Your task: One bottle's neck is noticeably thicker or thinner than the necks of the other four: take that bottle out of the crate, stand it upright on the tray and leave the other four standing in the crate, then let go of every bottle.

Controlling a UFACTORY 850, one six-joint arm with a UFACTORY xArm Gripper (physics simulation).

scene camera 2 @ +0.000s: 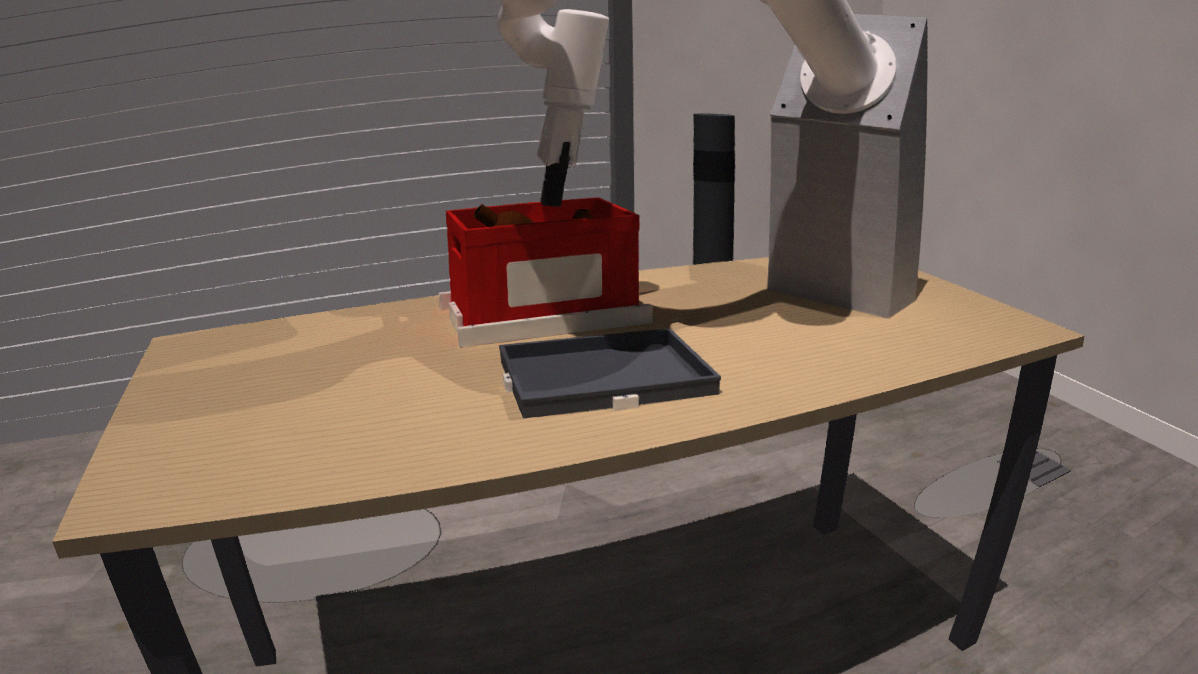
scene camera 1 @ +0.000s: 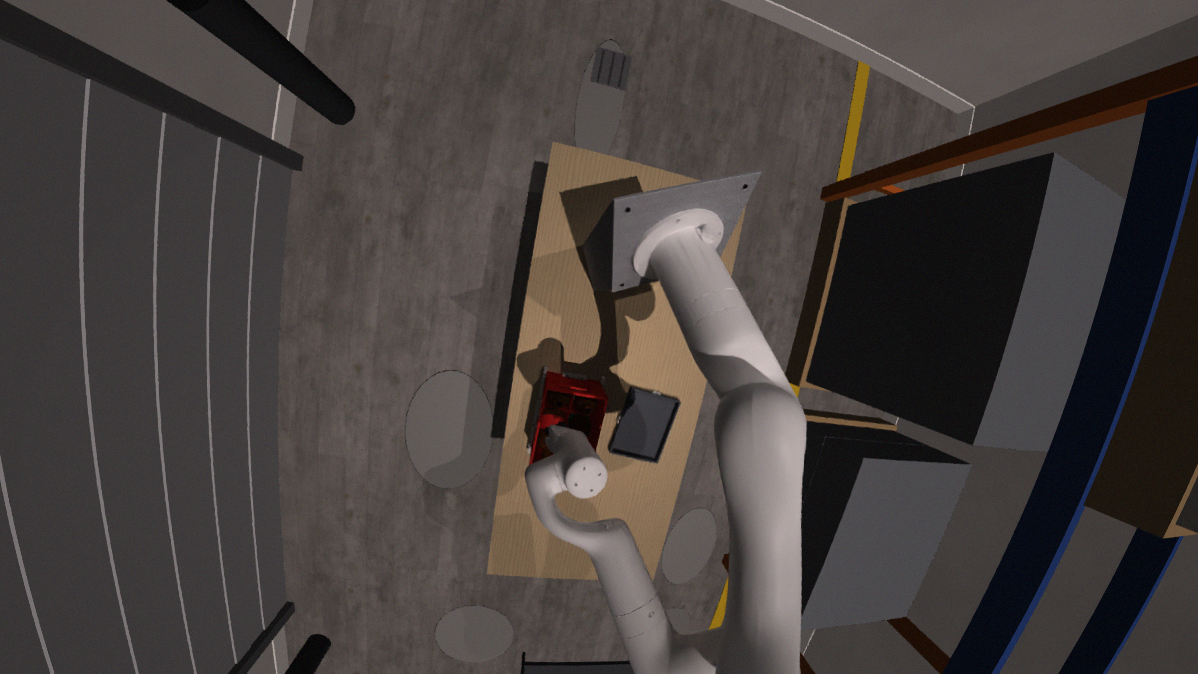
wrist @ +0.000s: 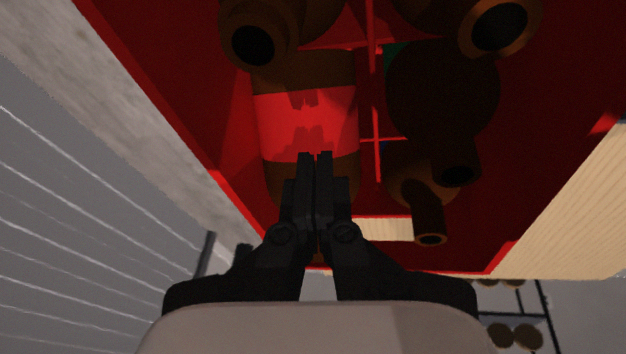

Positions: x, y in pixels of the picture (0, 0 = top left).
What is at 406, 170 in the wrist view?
A bottle.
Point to a bottle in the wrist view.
309, 104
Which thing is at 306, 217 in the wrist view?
My gripper.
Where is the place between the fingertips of my gripper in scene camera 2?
550, 204
